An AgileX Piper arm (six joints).
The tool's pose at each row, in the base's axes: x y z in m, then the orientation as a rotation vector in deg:
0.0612, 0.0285, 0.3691, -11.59, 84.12, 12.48
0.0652, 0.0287, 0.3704, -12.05, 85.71, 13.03
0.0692, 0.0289, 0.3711, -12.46, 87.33, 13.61
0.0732, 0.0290, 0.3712, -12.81, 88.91, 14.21
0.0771, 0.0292, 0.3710, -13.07, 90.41, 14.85
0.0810, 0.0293, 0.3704, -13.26, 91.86, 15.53
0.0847, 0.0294, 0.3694, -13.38, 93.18, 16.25
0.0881, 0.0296, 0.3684, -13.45, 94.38, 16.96
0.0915, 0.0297, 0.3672, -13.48, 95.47, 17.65
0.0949, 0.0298, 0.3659, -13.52, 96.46, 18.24
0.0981, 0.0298, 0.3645, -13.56, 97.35, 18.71
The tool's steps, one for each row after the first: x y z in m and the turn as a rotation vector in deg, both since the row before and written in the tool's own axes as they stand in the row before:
-0.0009, -0.0009, 0.0040, -0.57, 1.61, 0.30
-0.0004, -0.0009, 0.0039, -0.55, 1.63, 0.36
0.0000, -0.0011, 0.0039, -0.53, 1.59, 0.40
0.0002, -0.0010, 0.0038, -0.50, 1.49, 0.47
0.0005, -0.0011, 0.0038, -0.48, 1.43, 0.53
0.0008, -0.0011, 0.0036, -0.47, 1.30, 0.57
0.0007, -0.0009, 0.0033, -0.44, 1.17, 0.58
0.0009, -0.0011, 0.0033, -0.40, 1.06, 0.57
0.0009, -0.0011, 0.0034, -0.35, 0.97, 0.49
0.0009, -0.0012, 0.0031, -0.28, 0.87, 0.40

